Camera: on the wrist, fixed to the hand. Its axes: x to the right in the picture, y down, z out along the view.
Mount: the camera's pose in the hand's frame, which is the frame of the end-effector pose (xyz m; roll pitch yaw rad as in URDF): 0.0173 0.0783 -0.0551 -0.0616 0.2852 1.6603
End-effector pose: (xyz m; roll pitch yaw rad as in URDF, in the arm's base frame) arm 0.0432 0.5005 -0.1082 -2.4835 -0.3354 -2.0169
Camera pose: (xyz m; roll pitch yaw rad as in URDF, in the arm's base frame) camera -0.0507 0.5258 -0.1066 -2.9013 0.3790 2.7366
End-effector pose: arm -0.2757 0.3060 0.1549 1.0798 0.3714 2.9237
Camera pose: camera -0.3252 0.2294 0.1888 0.3493 -0.7655 -2.0379
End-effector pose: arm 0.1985 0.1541 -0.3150 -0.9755 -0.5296 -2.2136
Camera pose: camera 0.1592 0.1045 -0.3889 -1.1125 1.0401 -1.5718
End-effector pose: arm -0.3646 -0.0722 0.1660 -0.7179 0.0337 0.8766
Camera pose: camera -0.3730 -0.0468 0.0725 0.1080 0.9922 2.6575
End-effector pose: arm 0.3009 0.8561 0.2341 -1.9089 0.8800 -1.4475
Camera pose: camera 0.2196 0.8781 0.1853 1.9139 0.4656 2.4041
